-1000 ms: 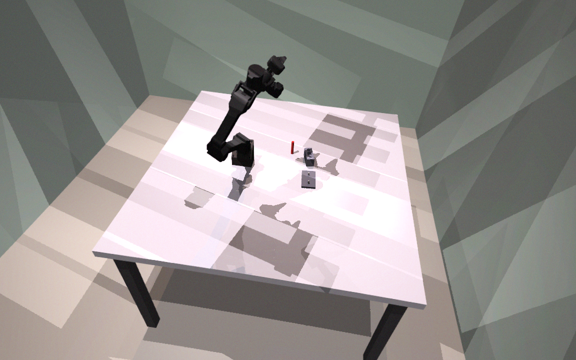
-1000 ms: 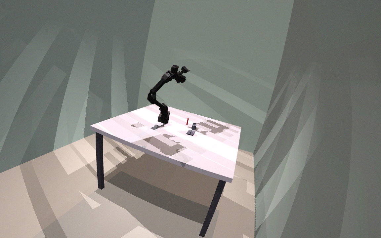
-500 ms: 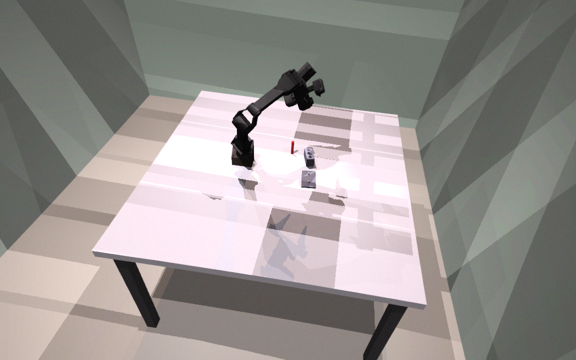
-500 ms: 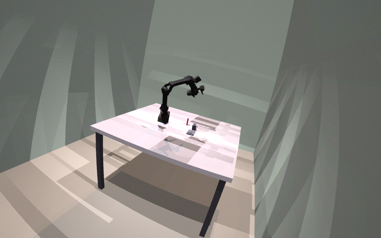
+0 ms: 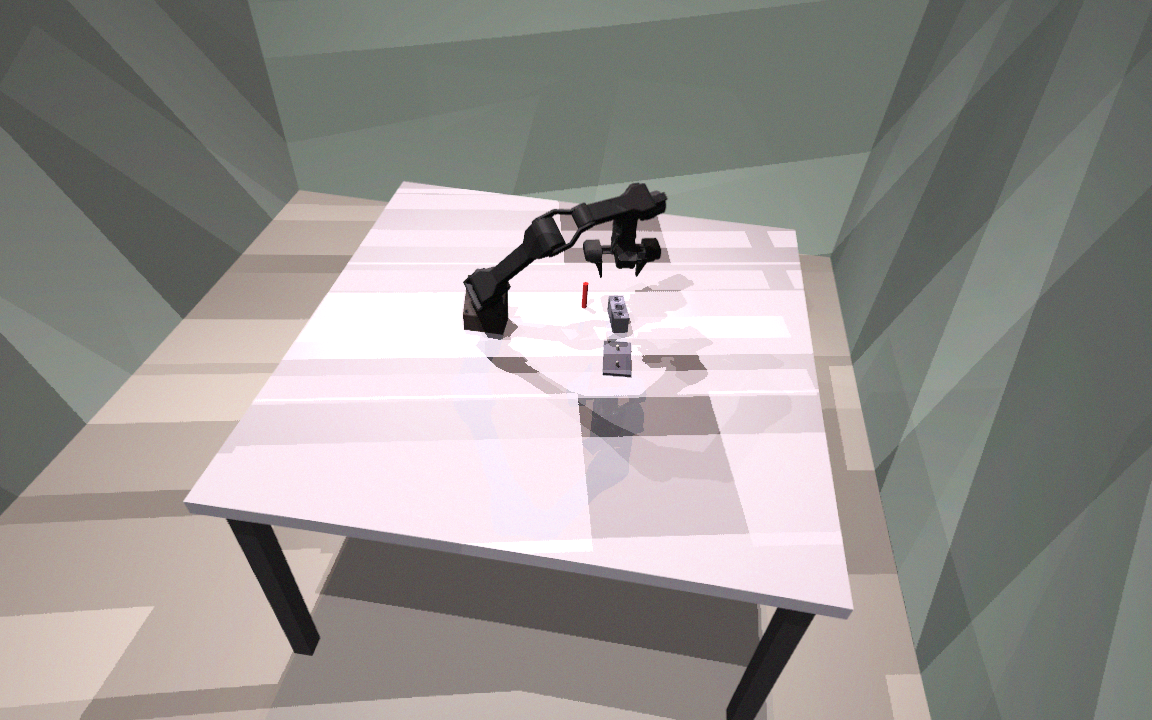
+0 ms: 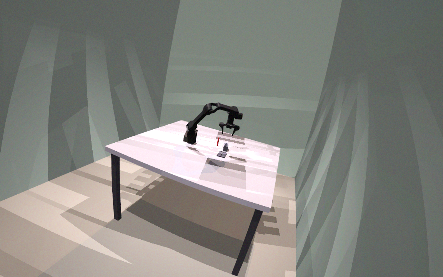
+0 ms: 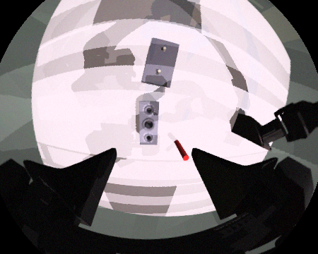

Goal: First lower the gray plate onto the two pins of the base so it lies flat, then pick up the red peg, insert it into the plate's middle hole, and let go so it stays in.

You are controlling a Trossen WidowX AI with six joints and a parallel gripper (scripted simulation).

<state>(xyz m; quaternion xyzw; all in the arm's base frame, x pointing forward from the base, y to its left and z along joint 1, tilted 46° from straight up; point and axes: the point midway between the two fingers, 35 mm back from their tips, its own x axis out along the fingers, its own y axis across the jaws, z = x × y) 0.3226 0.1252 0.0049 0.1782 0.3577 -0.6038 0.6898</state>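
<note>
Right now my gripper tip is 10 mm short of the gray plate and 110 mm above it. The rest, counted from my gripper tip: red peg: 90 mm behind, 40 mm to the left, 100 mm below; base: 30 mm ahead, 150 mm to the right, 140 mm below.
</note>
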